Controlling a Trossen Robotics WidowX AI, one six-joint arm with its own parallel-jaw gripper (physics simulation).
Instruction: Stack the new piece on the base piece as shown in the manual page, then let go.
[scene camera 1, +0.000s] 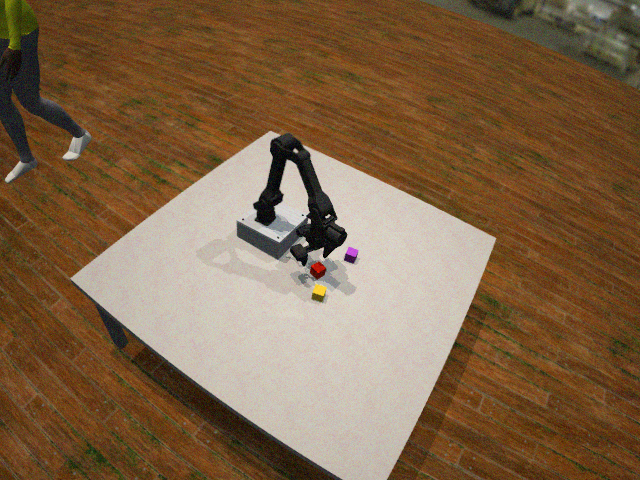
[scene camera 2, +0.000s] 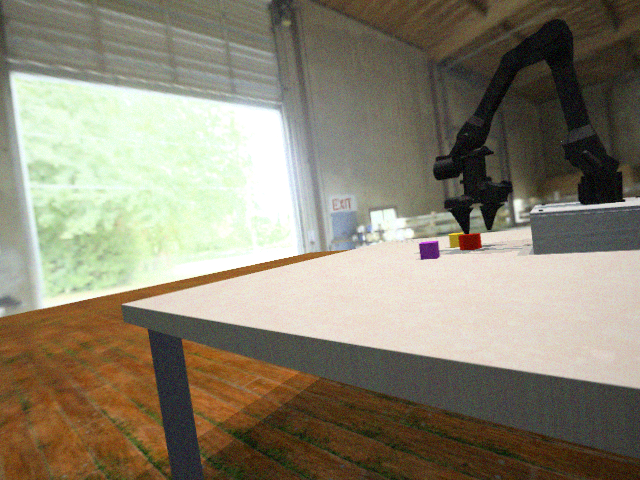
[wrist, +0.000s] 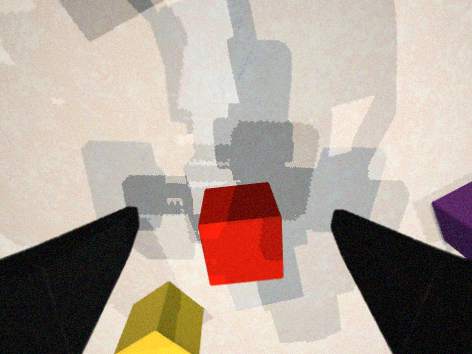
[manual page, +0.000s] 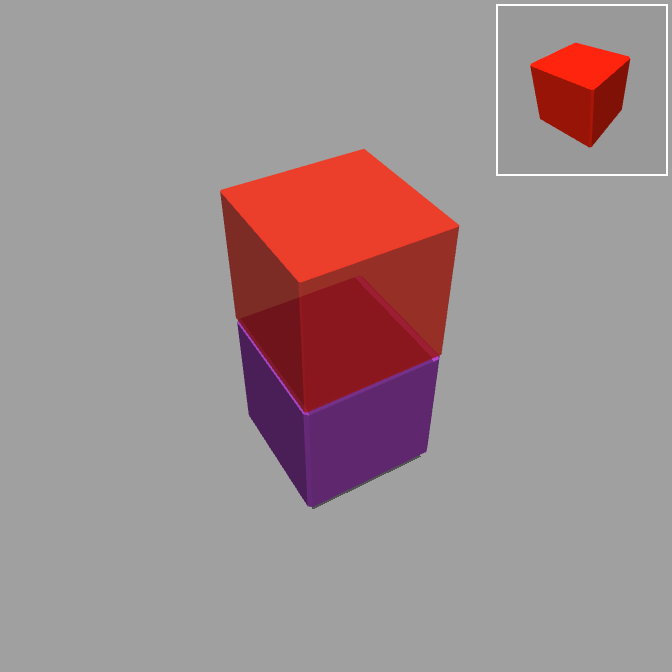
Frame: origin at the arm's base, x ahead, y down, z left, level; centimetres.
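Where they show: gripper, fingertip midpoint: (scene camera 1: 314, 261) (scene camera 2: 478, 232) (wrist: 237, 217); arm's base, origin of the base link: (scene camera 1: 265, 219) (scene camera 2: 601, 202).
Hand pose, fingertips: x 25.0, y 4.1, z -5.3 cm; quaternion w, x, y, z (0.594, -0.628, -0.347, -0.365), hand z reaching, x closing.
Things, the pixels of their top centre, and the offset from my fingertips. Level surfaces: height alone.
- red cube, middle of its top: (wrist: 243, 254) (scene camera 2: 469, 234) (scene camera 1: 318, 266) dx +2.5, dy +0.5, dz -0.9 cm
- yellow cube, middle of its top: (scene camera 2: 455, 233) (scene camera 1: 319, 289) dx +7.7, dy +0.5, dz -10.1 cm
- purple cube, middle of its top: (scene camera 2: 428, 242) (scene camera 1: 352, 251) dx +9.9, dy +0.5, dz +13.3 cm
- pale table, its level: dy +4.6 cm
A red cube (scene camera 1: 317, 270) (scene camera 2: 469, 241) (wrist: 242, 250) sits on the table beneath my gripper. My gripper (scene camera 1: 315, 258) (scene camera 2: 478, 230) (wrist: 237, 217) is open and empty, pointing down, its fingertips a little above the cube. In the wrist view the red cube shows between the two fingers, apart from both. A yellow cube (scene camera 1: 318, 292) (scene camera 2: 454, 239) (wrist: 165, 312) lies near the red one, partly cut off at the wrist view's lower edge. A purple cube (scene camera 1: 351, 254) (scene camera 2: 429, 250) (wrist: 457, 215) lies on the table beyond the right finger in the wrist view. The cubes stand apart, none stacked.
The arm's grey base box (scene camera 1: 258, 240) (scene camera 2: 584, 229) stands on the pale table (scene camera 1: 206, 315) (scene camera 2: 361, 315), close behind the gripper. A person (scene camera 1: 31, 67) is on the wooden floor beyond the table in scene camera 1. Arm shadows fall around the cubes.
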